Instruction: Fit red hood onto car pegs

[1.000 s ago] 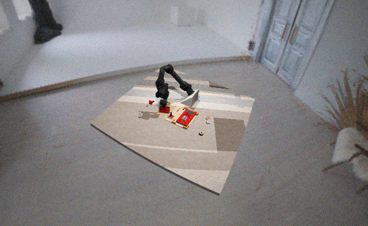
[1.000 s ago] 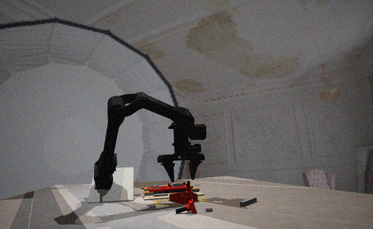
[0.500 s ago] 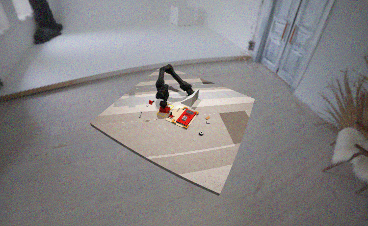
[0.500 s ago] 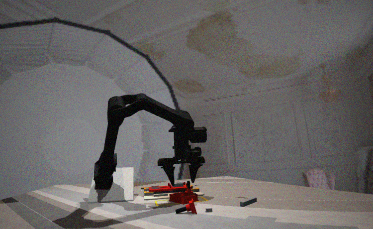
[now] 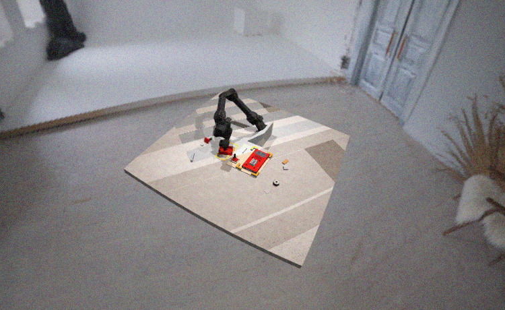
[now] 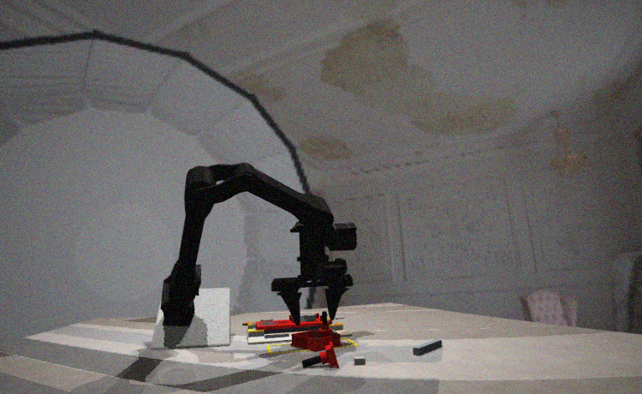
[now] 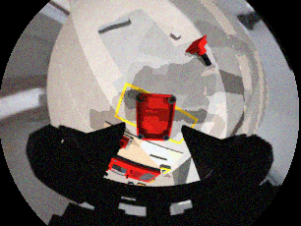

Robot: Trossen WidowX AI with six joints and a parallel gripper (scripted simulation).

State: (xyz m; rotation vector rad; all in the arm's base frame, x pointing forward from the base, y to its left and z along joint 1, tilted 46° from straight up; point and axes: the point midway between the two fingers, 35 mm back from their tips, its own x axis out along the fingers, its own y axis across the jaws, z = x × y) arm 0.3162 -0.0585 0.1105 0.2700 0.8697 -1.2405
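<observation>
Now: gripper tip 4 cm above the red hood. Also, from my gripper tip: black-and-white wheel: 6 cm ahead, 43 cm to the left, 4 cm below; grey engine block: 1 cm ahead, 23 cm to the left, 3 cm below.
</observation>
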